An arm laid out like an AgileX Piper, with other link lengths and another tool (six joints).
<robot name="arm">
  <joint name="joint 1" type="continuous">
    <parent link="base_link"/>
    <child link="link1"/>
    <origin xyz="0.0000 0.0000 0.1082" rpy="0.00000 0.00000 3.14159"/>
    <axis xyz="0 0 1"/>
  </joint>
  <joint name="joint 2" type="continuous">
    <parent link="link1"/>
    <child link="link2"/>
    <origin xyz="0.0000 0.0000 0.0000" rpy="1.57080 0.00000 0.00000"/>
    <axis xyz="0 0 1"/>
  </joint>
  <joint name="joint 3" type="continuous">
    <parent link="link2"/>
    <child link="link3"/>
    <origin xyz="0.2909 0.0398 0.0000" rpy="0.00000 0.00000 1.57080"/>
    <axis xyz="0 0 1"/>
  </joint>
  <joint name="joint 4" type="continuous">
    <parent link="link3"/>
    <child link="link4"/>
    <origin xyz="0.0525 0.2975 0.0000" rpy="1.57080 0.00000 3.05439"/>
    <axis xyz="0 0 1"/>
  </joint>
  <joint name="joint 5" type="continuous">
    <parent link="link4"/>
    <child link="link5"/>
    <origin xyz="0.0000 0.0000 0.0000" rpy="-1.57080 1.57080 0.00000"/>
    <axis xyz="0 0 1"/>
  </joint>
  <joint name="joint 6" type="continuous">
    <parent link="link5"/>
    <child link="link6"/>
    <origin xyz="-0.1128 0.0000 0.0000" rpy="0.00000 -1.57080 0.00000"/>
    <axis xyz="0 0 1"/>
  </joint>
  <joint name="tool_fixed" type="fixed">
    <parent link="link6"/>
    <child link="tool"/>
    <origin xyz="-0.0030 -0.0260 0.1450" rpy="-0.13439 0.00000 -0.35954"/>
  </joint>
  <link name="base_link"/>
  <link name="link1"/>
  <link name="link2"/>
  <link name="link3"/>
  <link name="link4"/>
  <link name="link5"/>
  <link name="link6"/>
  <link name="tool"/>
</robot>
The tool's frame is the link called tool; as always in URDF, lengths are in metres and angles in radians. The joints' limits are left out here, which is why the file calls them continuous.
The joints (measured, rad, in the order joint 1, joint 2, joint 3, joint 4, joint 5, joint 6), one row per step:
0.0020 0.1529 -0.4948 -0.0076 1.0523 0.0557
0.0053 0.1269 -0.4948 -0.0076 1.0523 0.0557
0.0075 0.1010 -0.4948 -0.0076 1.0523 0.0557
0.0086 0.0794 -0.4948 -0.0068 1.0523 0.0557
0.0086 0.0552 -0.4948 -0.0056 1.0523 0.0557
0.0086 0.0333 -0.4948 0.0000 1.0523 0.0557
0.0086 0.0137 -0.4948 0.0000 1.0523 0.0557
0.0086 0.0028 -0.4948 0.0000 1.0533 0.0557
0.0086 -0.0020 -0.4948 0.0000 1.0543 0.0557
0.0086 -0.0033 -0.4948 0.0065 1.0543 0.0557
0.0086 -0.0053 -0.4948 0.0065 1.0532 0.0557
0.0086 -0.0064 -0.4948 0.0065 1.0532 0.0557
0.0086 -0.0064 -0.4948 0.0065 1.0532 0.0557
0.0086 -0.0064 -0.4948 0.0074 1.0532 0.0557
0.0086 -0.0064 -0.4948 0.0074 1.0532 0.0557
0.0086 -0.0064 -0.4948 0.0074 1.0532 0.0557
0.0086 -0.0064 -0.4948 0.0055 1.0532 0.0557
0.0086 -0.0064 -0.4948 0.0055 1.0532 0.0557
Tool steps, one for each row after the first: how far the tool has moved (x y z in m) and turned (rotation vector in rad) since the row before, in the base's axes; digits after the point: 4 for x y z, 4 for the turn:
-0.0016 0.0006 0.0045 0.0001 -0.0260 0.0033
-0.0018 0.0004 0.0045 0.0002 -0.0259 0.0022
-0.0016 0.0004 0.0037 0.0009 -0.0216 0.0015
-0.0018 0.0003 0.0041 0.0013 -0.0242 0.0006
-0.0018 0.0013 0.0037 0.0050 -0.0219 0.0029
-0.0016 0.0000 0.0033 0.0002 -0.0196 0.0000
-0.0011 0.0000 0.0016 0.0001 -0.0099 0.0000
-0.0006 0.0000 0.0006 0.0000 -0.0038 0.0000
-0.0001 0.0015 0.0002 0.0054 -0.0013 0.0036
0.0000 0.0000 0.0006 0.0000 -0.0031 0.0000
-0.0001 0.0000 0.0002 0.0000 -0.0011 0.0000
0.0000 0.0000 0.0000 0.0000 0.0000 0.0000
0.0000 0.0002 0.0000 0.0007 0.0000 0.0005
0.0000 0.0000 0.0000 0.0000 0.0000 0.0000
0.0000 0.0000 0.0000 0.0000 0.0000 0.0000
0.0000 -0.0005 0.0000 -0.0016 0.0000 -0.0011
0.0000 0.0000 0.0000 0.0000 0.0000 0.0000

